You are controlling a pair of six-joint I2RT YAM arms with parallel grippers.
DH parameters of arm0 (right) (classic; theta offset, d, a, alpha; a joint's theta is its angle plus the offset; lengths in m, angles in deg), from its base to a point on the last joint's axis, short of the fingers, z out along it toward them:
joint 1: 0 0.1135 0.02 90
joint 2: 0 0 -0.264 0
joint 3: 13.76 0 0.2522 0
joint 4: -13.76 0 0.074 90
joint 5: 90 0 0 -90
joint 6: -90 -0.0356 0 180
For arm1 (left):
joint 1: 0 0.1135 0.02 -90
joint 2: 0 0 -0.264 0
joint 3: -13.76 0 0.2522 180
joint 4: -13.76 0 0.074 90
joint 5: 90 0 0 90
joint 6: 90 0.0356 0 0
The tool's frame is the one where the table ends.
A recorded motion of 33 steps. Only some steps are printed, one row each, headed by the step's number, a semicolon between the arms.
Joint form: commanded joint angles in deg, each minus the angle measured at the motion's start. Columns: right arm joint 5, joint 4, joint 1, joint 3, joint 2, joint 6; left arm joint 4, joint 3, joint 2, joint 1, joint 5, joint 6.
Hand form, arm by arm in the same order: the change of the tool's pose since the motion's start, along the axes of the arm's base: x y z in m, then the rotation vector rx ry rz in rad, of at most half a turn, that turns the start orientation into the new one. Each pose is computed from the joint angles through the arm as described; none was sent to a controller.
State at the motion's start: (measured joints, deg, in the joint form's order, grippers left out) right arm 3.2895 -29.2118 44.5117 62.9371 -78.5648 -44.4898; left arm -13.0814 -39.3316 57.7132 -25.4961 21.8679 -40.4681
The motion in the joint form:
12: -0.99 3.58 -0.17 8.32 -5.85 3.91; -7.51 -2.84 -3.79 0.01 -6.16 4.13
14: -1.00 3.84 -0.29 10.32 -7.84 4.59; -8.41 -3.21 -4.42 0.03 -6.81 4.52
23: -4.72 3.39 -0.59 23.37 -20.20 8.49; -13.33 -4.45 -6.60 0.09 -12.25 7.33
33: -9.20 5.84 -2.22 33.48 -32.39 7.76; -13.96 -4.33 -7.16 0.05 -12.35 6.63
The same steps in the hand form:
12: 0.0249 0.0239 0.0235 0.0435 -0.1005 0.0554; -0.0107 0.0092 0.0173 0.1002 -0.0565 0.0553
14: 0.0321 0.0300 0.0246 0.0399 -0.1097 0.0612; -0.0126 0.0106 0.0201 0.1091 -0.0646 0.0619
23: 0.0728 0.0700 0.0255 0.0376 -0.1194 0.1496; -0.0202 0.0181 0.0261 0.1998 -0.0898 0.1150
33: 0.1191 0.1004 0.0026 0.0880 -0.0868 0.1713; -0.0225 0.0191 0.0261 0.1948 -0.0800 0.1218

